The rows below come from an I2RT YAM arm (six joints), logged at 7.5 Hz.
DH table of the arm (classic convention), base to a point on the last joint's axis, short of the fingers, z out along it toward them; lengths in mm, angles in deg. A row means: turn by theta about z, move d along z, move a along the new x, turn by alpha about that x. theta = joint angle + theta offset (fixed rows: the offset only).
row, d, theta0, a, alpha
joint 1, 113.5, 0.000, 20.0, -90.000
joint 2, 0.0, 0.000, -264.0, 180.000
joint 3, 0.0, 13.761, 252.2, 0.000
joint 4, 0.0, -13.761, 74.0, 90.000
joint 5, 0.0, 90.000, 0.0, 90.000
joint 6, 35.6, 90.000, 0.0, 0.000
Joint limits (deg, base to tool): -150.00..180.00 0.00..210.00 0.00..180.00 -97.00..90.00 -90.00..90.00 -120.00..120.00
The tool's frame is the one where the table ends.
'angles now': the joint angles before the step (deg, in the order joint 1, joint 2, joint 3, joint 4, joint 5, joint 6). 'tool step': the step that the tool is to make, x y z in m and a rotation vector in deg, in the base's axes. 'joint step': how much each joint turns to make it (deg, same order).
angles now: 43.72 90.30 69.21 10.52 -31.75 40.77
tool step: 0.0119 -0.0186 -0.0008 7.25 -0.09 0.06
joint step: -3.71 -0.54 -4.15 11.81 -4.34 5.88
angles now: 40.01 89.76 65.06 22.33 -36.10 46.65
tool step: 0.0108 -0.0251 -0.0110 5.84 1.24 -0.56
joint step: -4.45 -0.27 -5.69 12.28 -3.79 6.91
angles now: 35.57 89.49 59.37 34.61 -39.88 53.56
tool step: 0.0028 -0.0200 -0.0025 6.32 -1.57 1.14
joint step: -3.19 0.01 -4.39 13.69 -3.59 6.69
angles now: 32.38 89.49 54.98 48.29 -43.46 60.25
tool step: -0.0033 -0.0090 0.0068 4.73 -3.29 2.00
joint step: -1.14 0.01 -1.63 10.04 -2.29 4.41
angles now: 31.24 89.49 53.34 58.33 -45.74 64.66
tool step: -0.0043 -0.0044 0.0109 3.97 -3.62 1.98
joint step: -0.37 0.12 -0.05 7.85 -1.43 3.49
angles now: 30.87 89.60 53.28 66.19 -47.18 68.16
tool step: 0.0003 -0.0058 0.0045 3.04 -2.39 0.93
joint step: -0.94 0.97 0.00 6.98 -0.80 3.26
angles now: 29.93 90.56 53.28 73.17 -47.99 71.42
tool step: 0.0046 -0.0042 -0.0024 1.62 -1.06 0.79
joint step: -1.08 1.94 0.19 5.56 -0.93 2.79
